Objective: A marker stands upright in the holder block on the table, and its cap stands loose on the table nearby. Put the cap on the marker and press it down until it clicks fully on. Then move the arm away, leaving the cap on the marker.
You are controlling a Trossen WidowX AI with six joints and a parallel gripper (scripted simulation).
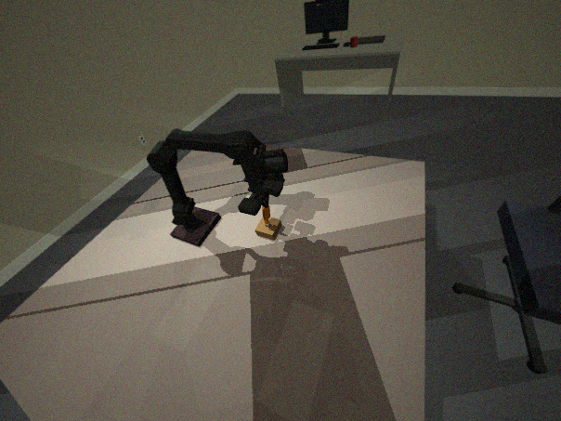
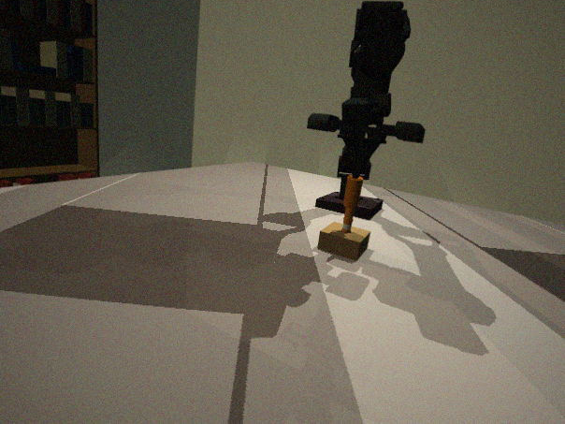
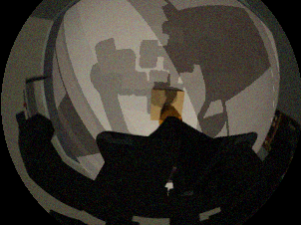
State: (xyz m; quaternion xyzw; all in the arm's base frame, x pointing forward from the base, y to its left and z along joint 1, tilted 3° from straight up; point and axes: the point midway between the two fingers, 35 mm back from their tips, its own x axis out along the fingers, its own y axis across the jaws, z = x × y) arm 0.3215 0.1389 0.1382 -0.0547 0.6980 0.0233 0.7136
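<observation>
My gripper tip is 30 mm above the orange cap and 10 mm past it. The rest, counted from my gripper tip: thin pale band (90 mm below, 20 mm behind, 10 mm to the right); then holder block (120 mm below, 20 mm behind, 10 mm to the right).
</observation>
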